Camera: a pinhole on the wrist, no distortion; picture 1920 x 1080 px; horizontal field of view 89.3 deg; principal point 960.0 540.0 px. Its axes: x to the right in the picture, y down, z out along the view. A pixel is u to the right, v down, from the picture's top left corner.
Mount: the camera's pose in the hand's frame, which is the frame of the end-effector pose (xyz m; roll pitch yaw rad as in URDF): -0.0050 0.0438 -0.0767 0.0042 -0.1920 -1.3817
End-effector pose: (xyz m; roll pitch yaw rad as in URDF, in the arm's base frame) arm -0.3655 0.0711 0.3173 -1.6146 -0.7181 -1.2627
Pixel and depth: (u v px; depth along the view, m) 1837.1 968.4 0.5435
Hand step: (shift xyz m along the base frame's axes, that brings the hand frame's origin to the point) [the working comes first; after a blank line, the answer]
In the camera's frame: 0.4905 0.2396 0.5435

0.5535 0.1180 0.3911
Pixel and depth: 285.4 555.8 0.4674
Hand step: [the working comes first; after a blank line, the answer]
In the camera's frame: -0.3245 0.0076 0.4674

0.3605 -0.1420 -0.3956
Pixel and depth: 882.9 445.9 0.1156
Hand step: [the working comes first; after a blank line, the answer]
In the camera's frame: -0.0092 -0.0112 0.1156

0.0399 -0.0205 -0.0701
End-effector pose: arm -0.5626 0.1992 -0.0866 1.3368 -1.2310 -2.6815
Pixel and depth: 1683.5 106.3 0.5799
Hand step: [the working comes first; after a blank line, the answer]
In the camera's frame: 0.4317 -0.2588 0.5799

-0.3644 0.5234 -0.2482
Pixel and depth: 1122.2 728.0 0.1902
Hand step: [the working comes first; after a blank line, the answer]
In the camera's frame: 0.0317 0.0368 0.1902

0.0152 0.1193 0.0547
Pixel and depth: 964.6 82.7 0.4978
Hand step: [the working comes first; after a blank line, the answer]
In the camera's frame: 0.0024 -0.2342 0.4978

0.0623 0.4542 -0.1789
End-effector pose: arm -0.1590 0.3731 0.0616 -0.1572 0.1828 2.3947
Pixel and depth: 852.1 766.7 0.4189
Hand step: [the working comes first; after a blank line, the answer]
In the camera's frame: -0.0465 0.0977 0.4189

-0.2454 -0.0917 0.2762
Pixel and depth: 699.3 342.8 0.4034
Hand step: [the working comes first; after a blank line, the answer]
In the camera's frame: -0.1082 -0.0819 0.4034

-0.1186 -0.2338 0.2798
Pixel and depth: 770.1 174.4 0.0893
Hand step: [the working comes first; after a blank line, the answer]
In the camera's frame: -0.0175 -0.0336 0.0893

-0.0156 -0.0827 0.0045
